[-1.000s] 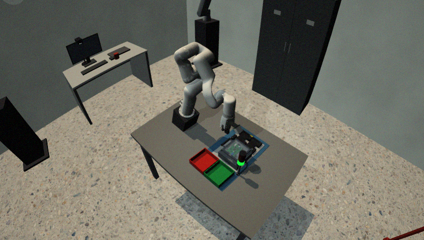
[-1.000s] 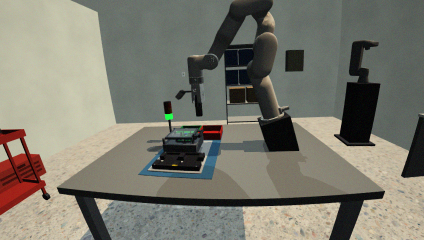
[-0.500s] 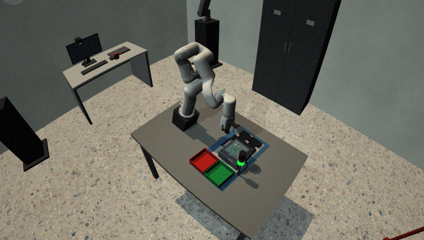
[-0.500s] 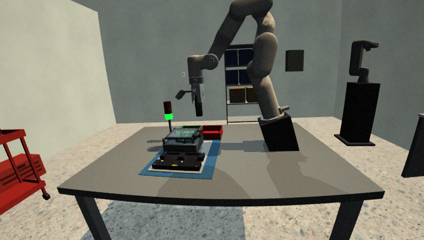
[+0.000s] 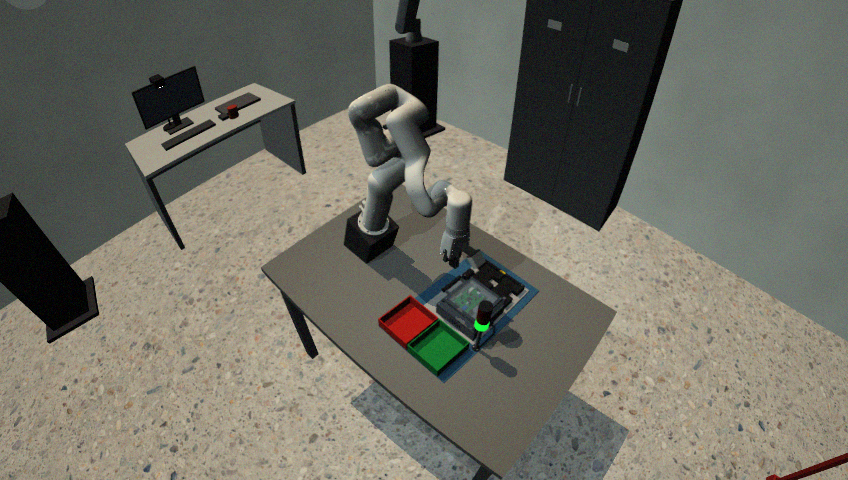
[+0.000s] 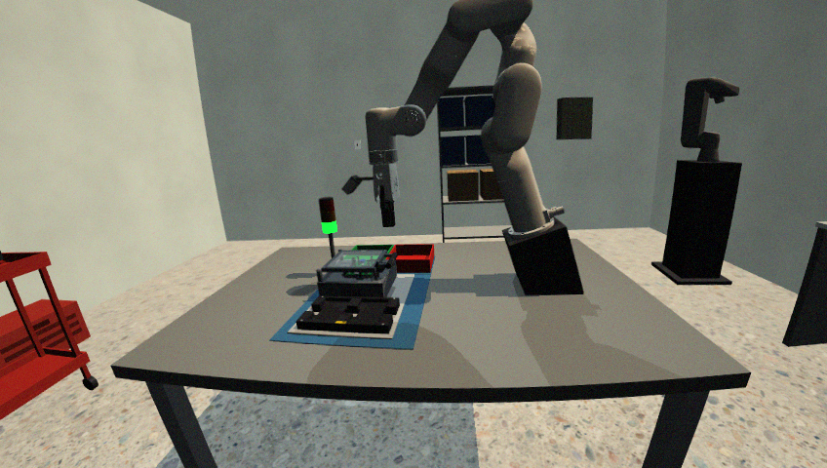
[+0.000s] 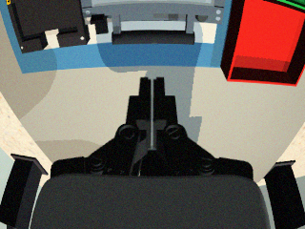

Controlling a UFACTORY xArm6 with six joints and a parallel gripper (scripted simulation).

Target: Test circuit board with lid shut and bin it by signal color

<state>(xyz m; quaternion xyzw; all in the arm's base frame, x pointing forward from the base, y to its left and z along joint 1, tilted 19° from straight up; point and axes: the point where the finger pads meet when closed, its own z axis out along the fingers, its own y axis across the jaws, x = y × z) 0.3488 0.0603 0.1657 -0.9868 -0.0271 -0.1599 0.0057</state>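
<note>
Now: the black latch hook 120 mm below my hand, 60 mm to the left of it and 20 mm ahead of it. The rest, counted from my hand: green circuit board 140 mm below, 80 mm ahead, 10 mm to the left; then tester lid 120 mm below, 90 mm ahead, 10 mm to the left; then tester plate 140 mm below, 90 mm ahead, 10 mm to the left.
</note>
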